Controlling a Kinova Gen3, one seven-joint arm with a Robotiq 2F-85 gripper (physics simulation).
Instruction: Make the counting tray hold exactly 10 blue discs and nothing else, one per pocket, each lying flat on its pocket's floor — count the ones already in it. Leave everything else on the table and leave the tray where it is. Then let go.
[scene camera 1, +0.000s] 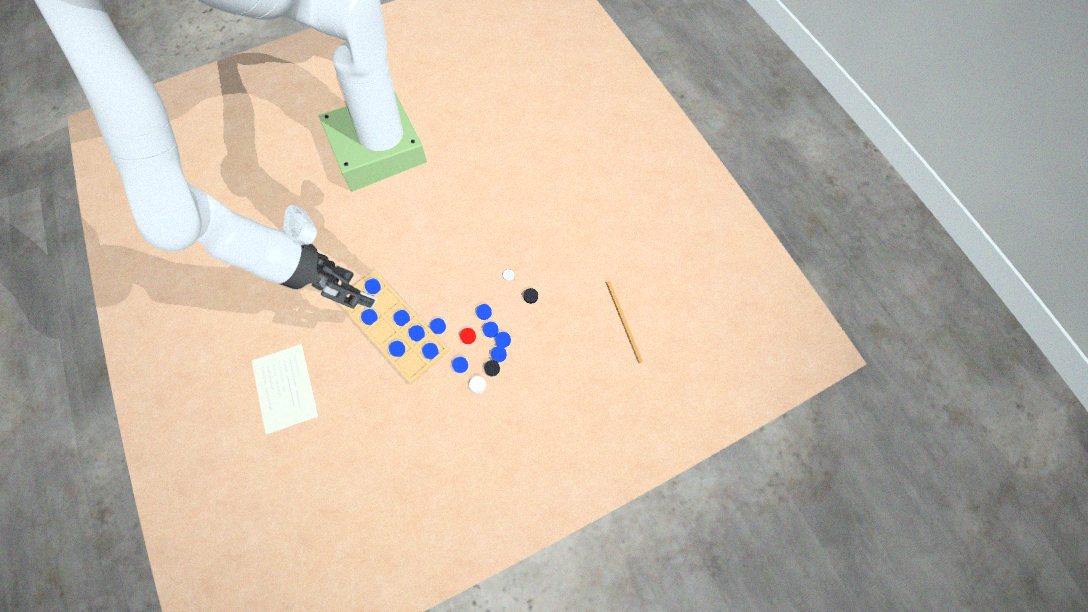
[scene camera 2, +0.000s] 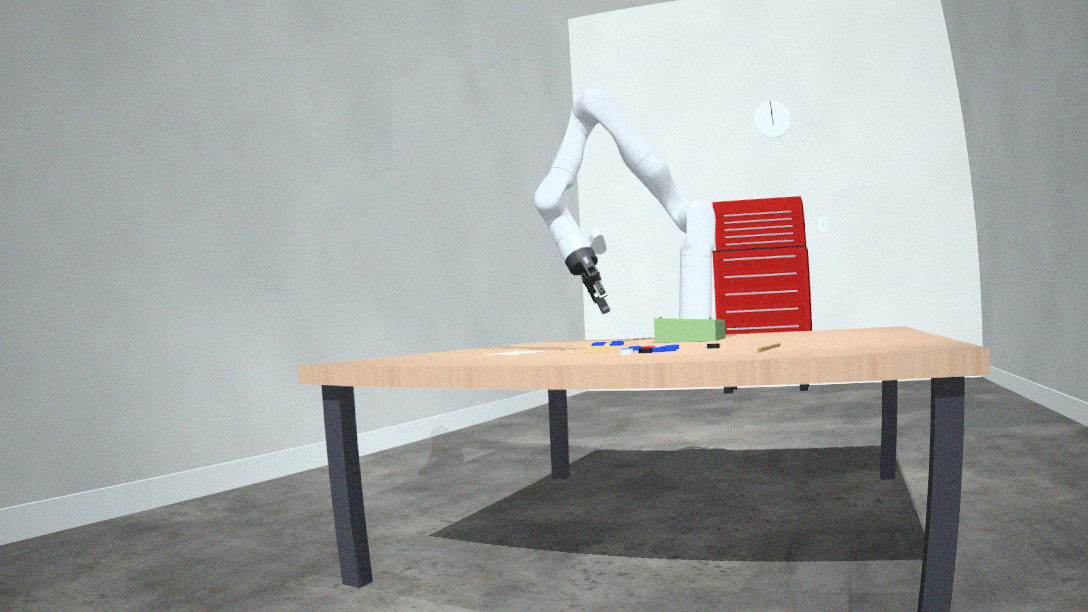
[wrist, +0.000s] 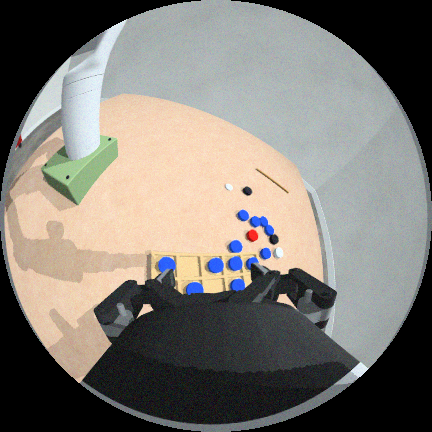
Note:
My gripper (scene camera 1: 362, 290) is open, holding nothing. Also in view: a tan counting tray (scene camera 1: 412, 364). On the table rests a pale paper card (scene camera 1: 285, 394).
The tan counting tray also shows in the wrist view (wrist: 189, 267). My gripper shows as well in scene camera 2 (scene camera 2: 605, 304) and in the wrist view (wrist: 212, 274). The wrist view misses the pale paper card, which is hidden by my gripper.

